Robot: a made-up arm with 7 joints.
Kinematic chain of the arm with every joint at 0, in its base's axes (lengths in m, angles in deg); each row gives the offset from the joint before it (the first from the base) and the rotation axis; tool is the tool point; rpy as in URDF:
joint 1: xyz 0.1 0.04 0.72 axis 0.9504 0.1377 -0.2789
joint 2: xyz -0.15 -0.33 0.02 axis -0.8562 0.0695 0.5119
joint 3: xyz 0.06 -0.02 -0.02 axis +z
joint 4: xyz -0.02 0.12 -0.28 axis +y
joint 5: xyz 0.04 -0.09 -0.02 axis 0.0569 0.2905 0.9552
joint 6: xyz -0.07 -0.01 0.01 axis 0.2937 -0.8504 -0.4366
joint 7: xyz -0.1 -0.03 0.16 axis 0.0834 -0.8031 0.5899
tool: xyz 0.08 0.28 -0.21 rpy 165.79 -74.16 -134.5
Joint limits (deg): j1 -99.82..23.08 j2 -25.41..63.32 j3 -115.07..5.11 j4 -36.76..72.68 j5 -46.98..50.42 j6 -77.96..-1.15 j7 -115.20..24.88
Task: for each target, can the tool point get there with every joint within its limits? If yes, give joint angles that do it. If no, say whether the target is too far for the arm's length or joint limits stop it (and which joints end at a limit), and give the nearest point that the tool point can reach.
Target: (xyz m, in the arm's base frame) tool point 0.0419 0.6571 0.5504
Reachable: no: joint limits stop it (at a limit: joint 1, joint 2, joint 3, joint 5, joint 7) | nearest point 0.0134 0.2595 0.4955 | short by 0.402 m
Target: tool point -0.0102 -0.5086 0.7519
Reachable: yes | joints -55.83 34.25 -32.34 14.24 8.86 -31.79 -43.97
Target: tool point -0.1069 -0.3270 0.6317
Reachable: yes | joints -29.92 25.24 -33.23 44.64 24.57 -26.50 -43.25
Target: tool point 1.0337 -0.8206 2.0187
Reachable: no: too far | nearest point 0.4842 -0.3187 1.2616 | short by 1.062 m
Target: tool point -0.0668 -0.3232 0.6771
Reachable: yes | joints -25.28 50.96 -54.67 52.76 11.10 -57.40 -60.79
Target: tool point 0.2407 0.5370 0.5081
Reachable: no: joint limits stop it (at a limit: joint 1, joint 2, joint 5, joint 7) | nearest point 0.1250 0.2358 0.4801 | short by 0.324 m
